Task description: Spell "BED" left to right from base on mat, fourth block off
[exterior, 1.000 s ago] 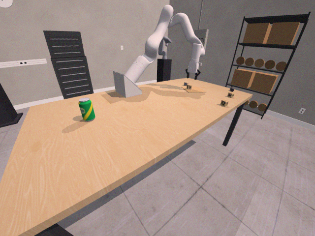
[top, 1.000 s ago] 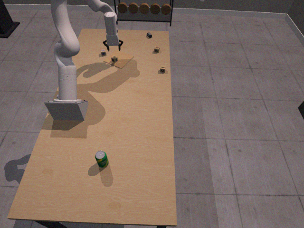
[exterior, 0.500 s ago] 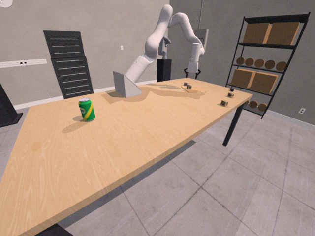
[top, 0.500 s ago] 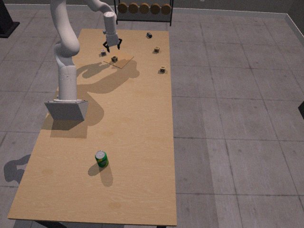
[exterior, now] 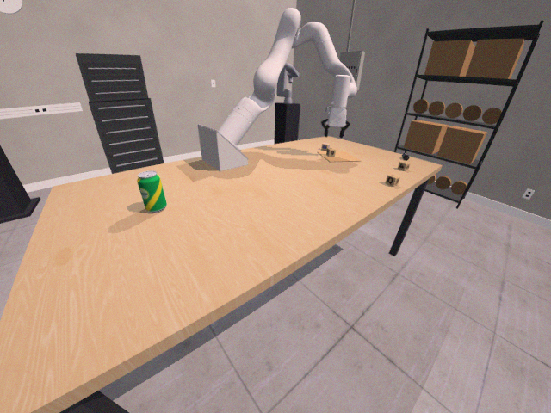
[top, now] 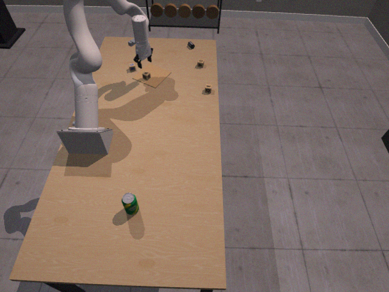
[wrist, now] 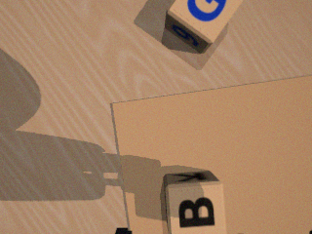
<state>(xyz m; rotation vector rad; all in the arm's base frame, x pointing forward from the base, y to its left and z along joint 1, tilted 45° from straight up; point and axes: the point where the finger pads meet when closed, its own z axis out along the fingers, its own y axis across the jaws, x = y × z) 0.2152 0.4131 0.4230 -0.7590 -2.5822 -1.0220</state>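
Now: the tan mat 30 mm ahead of my hand, 30 mm to the left of it and 120 mm below it. The rest, counted from my hand: green can: 100 mm ahead, 990 mm to the right, 60 mm below; then wooden letter block: 370 mm ahead, 180 mm to the left, 100 mm below; then small dark object: 280 mm ahead, 430 mm to the left, 110 mm below.
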